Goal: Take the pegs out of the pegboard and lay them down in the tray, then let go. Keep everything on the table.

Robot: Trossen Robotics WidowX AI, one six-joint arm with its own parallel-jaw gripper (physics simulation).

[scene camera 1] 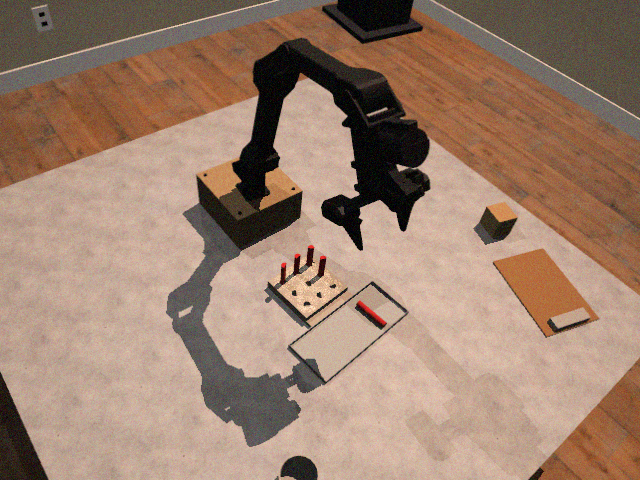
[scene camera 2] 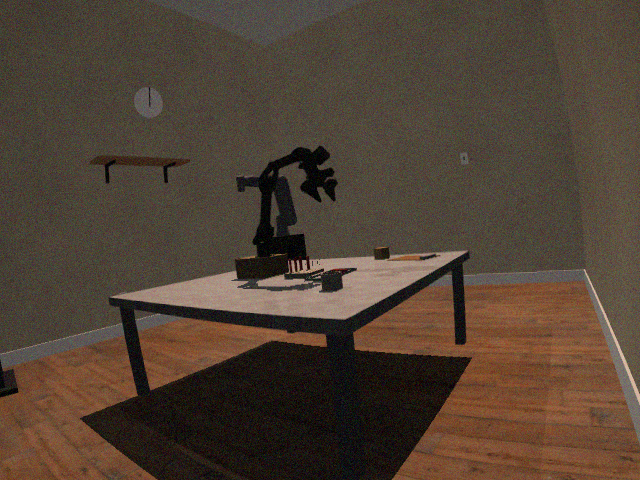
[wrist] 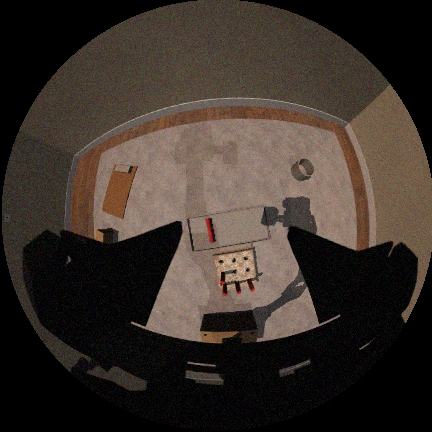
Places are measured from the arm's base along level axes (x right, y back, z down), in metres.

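Pixels of known places: gripper, fingertip midpoint: (scene camera 1: 382,240) (scene camera 2: 327,201) (wrist: 236,229); arm's base, origin of the base link: (scene camera 1: 253,189) (scene camera 2: 263,256) (wrist: 230,342).
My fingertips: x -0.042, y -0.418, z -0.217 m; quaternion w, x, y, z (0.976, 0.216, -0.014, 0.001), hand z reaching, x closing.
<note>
For each thing: its middle in the pictures, then the offset to it from my fingertips.
- pegboard, body centre: (scene camera 1: 310,289) (wrist: 234,267) (scene camera 2: 306,273) dx +0.032, dy +0.146, dz +0.303 m
- three, body centre: (scene camera 1: 296,266) (wrist: 237,285) dx +0.043, dy +0.196, dz +0.270 m
- more peg, body centre: (scene camera 1: 321,268) (wrist: 222,276) dx -0.006, dy +0.166, dz +0.270 m
- shallow tray, body centre: (scene camera 1: 349,332) (wrist: 227,228) (scene camera 2: 332,278) dx +0.004, dy +0.018, dz +0.329 m
- red peg, body centre: (scene camera 1: 371,314) (wrist: 209,230) dx -0.056, dy +0.026, dz +0.306 m
- wooden block, body centre: (scene camera 1: 498,219) (wrist: 103,237) (scene camera 2: 381,253) dx -0.519, dy +0.099, dz +0.285 m
- orange-brown clipboard, body centre: (scene camera 1: 545,288) (wrist: 115,188) (scene camera 2: 413,256) dx -0.484, dy -0.116, dz +0.307 m
- round grey cup, body centre: (scene camera 2: 331,280) (wrist: 302,169) dx +0.267, dy -0.208, dz +0.287 m
The pegboard (scene camera 1: 306,289) (wrist: 240,265) lies on the table in front of the arm's base. Red pegs stand upright in it: a row of three (scene camera 1: 296,264) (wrist: 238,287) along the base-side edge, and one more peg (scene camera 1: 322,265) (wrist: 223,278) beside the row. Its other holes are empty. The shallow tray (scene camera 1: 330,346) (wrist: 245,227) lies alongside the board. One red peg (scene camera 1: 371,313) (wrist: 210,230) lies flat in it, near one end. My gripper (scene camera 1: 382,238) (scene camera 2: 326,200) (wrist: 236,229) is wide open and empty, high above the table, its fingers pointing down.
A wooden block (scene camera 1: 499,219) (scene camera 2: 381,253) (wrist: 106,236) and an orange-brown clipboard (scene camera 1: 542,289) (wrist: 119,192) lie at the right in the first scene view. A round grey cup (scene camera 1: 298,467) (scene camera 2: 331,282) stands beyond the tray. The arm stands on a wooden box (scene camera 1: 268,222) (scene camera 2: 261,266).
</note>
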